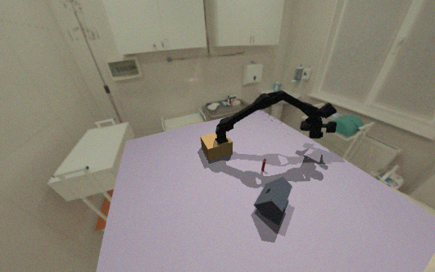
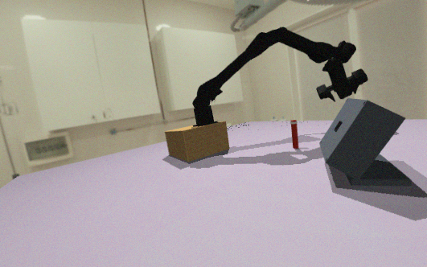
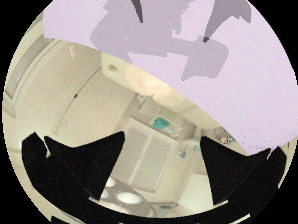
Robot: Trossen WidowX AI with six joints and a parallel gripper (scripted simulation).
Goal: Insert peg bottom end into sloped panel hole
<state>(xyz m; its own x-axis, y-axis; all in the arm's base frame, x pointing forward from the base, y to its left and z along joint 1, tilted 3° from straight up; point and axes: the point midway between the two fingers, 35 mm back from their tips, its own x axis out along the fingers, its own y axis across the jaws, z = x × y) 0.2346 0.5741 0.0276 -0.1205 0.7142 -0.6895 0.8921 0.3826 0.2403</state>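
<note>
Now: gripper tip 20 mm short of the red peg, 460 mm to the left of it and 50 mm above it. Also, from my gripper tip: dark grey sloped panel (200 mm ahead, 560 mm to the right, 40 mm below).
</note>
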